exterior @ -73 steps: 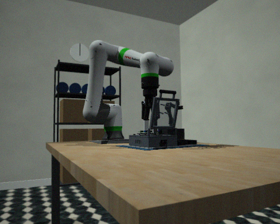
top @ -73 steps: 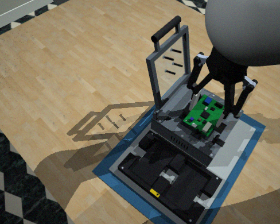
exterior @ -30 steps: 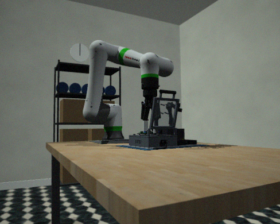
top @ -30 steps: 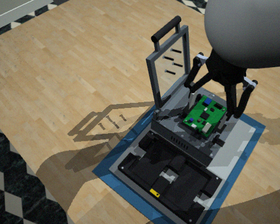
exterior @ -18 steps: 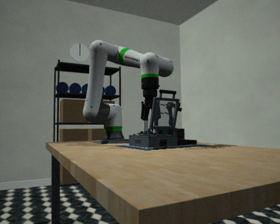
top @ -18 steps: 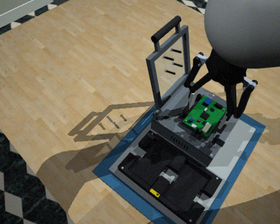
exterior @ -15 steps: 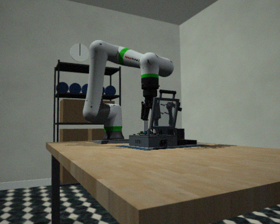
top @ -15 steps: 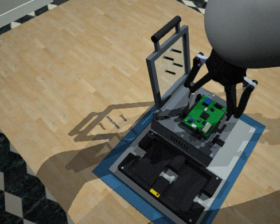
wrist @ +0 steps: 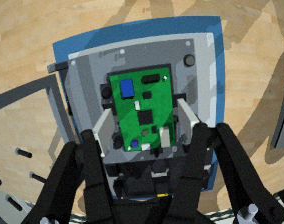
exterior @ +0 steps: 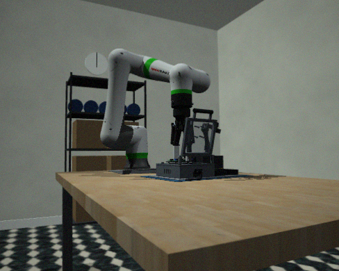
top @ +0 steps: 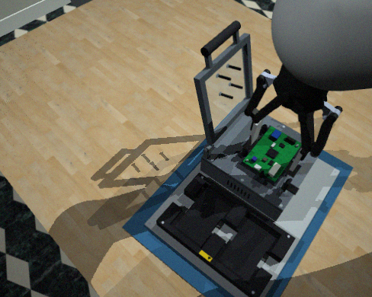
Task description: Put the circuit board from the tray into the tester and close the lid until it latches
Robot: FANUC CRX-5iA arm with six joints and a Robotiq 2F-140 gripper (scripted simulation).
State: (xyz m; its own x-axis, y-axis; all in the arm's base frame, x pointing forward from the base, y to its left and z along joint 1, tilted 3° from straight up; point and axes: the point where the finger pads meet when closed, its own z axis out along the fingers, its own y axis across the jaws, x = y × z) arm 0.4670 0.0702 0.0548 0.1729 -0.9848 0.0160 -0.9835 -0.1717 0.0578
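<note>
The green circuit board lies 2 cm below my hand. Also, from my hand: tester lid (12 cm ahead, 9 cm above, 2 cm to the left); tester (4 cm to the left, 2 cm ahead, 2 cm above).
</note>
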